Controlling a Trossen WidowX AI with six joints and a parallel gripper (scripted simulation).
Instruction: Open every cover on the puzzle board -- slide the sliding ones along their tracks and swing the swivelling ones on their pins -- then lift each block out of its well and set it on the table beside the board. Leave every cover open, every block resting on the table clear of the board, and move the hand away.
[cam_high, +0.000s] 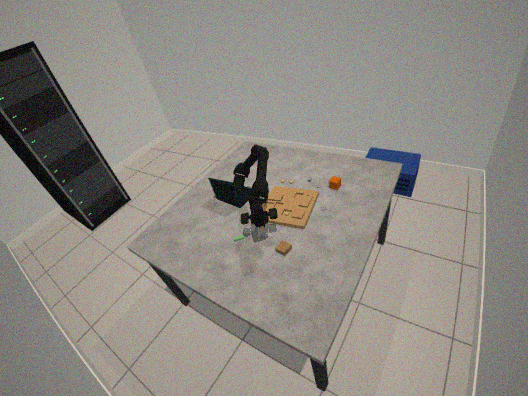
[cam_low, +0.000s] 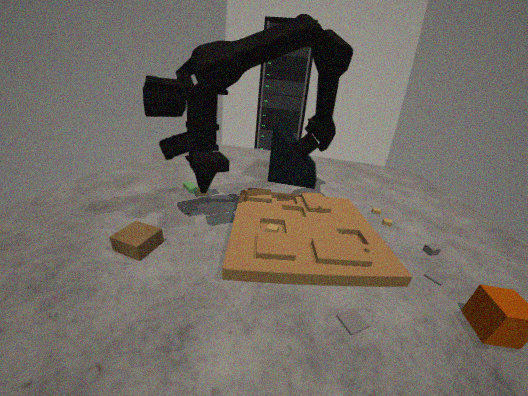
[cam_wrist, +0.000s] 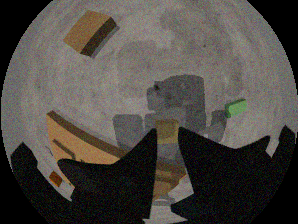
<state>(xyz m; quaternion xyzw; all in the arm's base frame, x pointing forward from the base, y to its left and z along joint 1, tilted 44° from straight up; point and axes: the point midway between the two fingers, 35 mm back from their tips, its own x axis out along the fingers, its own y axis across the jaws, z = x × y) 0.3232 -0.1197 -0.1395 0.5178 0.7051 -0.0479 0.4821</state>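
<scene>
My gripper tip is 1 cm short of the tan puzzle board, 21 cm to the right of it and 3 cm above it. Round my gripper tip: small green piece 10 cm behind, 9 cm to the right, 4 cm below; orange cube 18 cm ahead, 51 cm to the left, 2 cm below; brown block 16 cm ahead, 4 cm to the right, 4 cm below.
</scene>
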